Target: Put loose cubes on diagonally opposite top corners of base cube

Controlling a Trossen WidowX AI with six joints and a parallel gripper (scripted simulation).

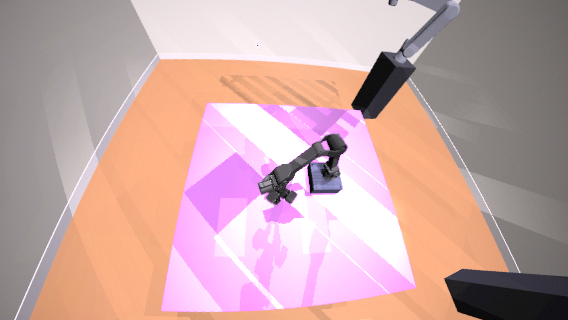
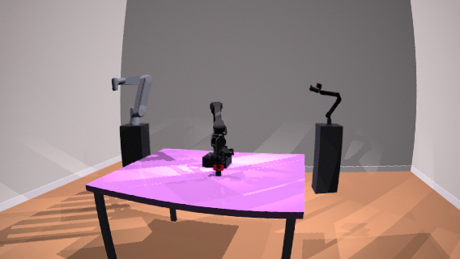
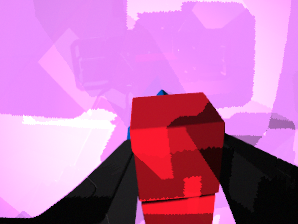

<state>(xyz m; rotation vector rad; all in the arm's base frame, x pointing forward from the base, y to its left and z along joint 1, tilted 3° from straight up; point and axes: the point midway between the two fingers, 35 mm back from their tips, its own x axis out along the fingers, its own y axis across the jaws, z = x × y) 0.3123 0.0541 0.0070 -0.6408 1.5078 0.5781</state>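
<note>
My gripper tip is 40 mm above the blue base cube, 10 mm to the left of it and 10 mm past it.
</note>
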